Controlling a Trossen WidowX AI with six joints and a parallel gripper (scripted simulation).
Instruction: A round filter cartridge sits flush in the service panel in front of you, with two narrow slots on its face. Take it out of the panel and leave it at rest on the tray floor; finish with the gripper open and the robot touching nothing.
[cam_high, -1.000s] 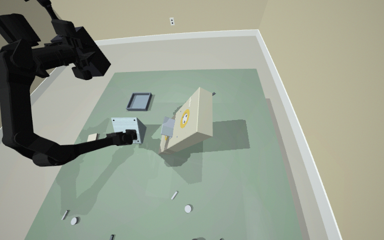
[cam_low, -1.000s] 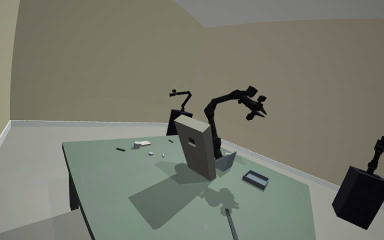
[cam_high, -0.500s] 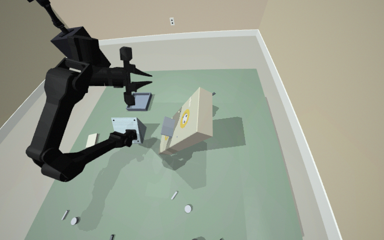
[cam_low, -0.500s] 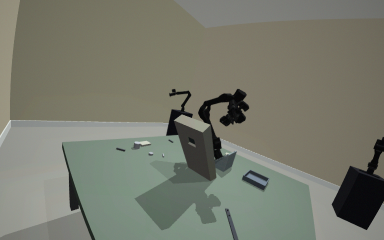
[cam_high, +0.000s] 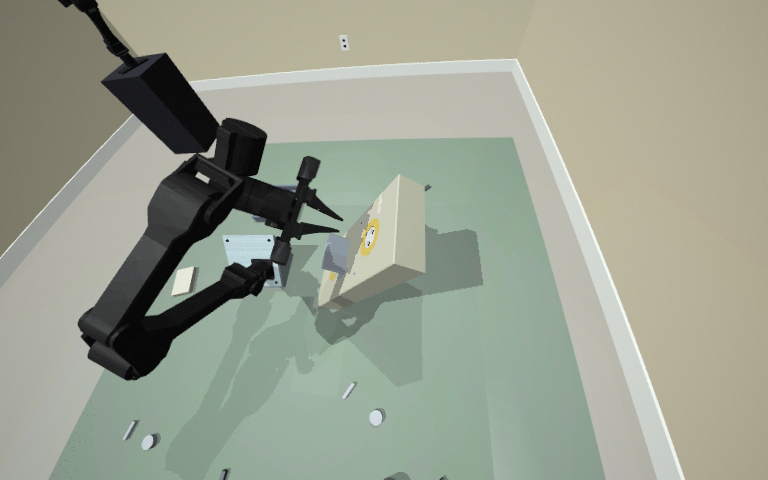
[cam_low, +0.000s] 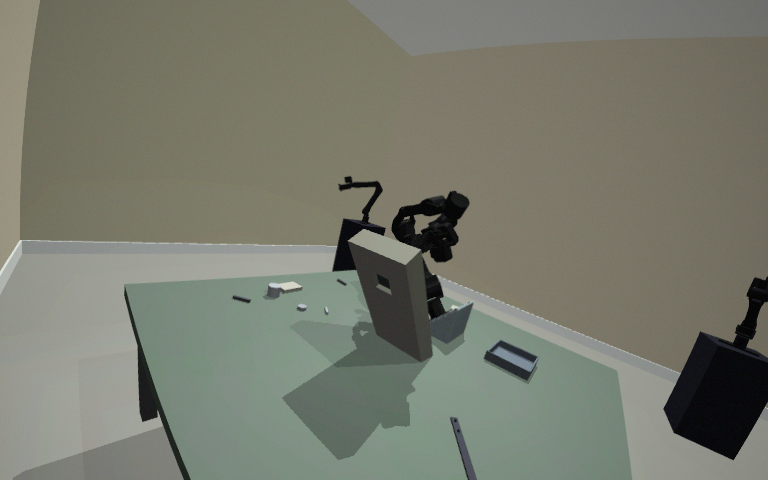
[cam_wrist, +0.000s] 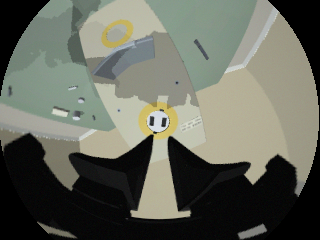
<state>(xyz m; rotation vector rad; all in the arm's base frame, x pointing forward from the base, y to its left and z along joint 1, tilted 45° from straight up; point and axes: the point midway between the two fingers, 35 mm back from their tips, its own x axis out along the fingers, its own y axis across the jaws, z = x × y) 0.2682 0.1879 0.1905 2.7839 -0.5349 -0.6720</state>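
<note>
My gripper tip is now 60 mm short of the round filter cartridge and 50 mm above it. The rest, counted from my gripper tip: shallow grey tray 360 mm behind, 290 mm to the left, 290 mm below; then beige service panel 20 mm ahead, 120 mm below.
</note>
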